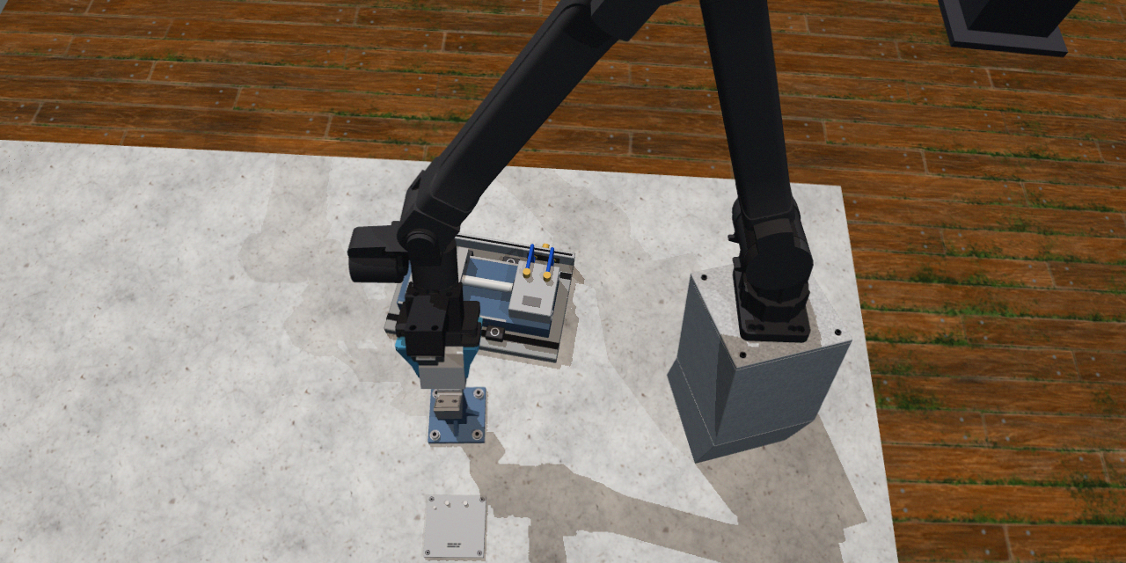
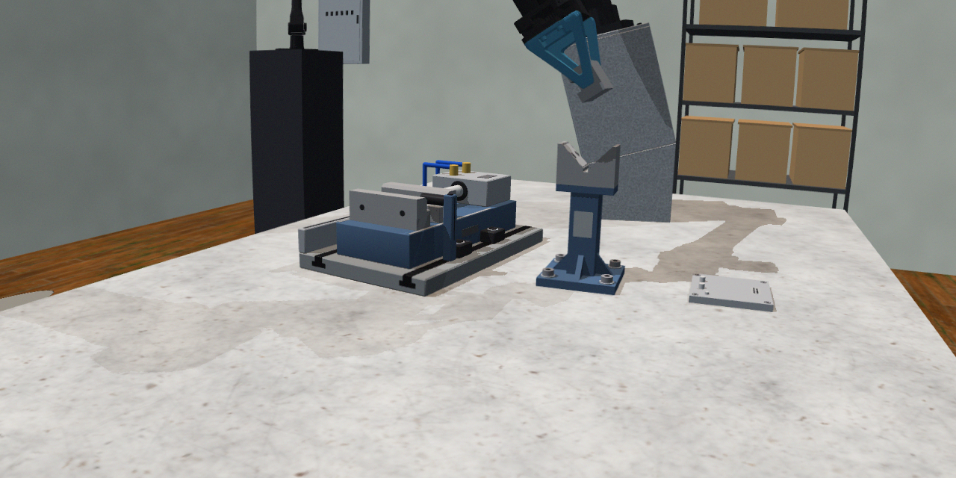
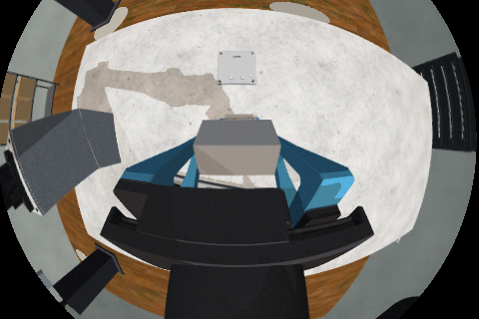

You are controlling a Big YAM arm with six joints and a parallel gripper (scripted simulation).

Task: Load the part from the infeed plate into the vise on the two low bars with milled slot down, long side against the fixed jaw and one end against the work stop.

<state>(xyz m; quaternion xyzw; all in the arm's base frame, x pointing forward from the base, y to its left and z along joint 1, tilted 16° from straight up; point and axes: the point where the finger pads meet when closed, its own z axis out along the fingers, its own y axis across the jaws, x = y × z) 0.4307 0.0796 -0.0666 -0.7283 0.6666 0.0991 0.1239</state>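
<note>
My gripper is now 10 mm above the grey part. Round my hand: V-block post (180 mm below); then work stop (160 mm to the right, 140 mm below, 60 mm ahead); then blue work-stop post (180 mm below, 140 mm to the right, 60 mm ahead).
</note>
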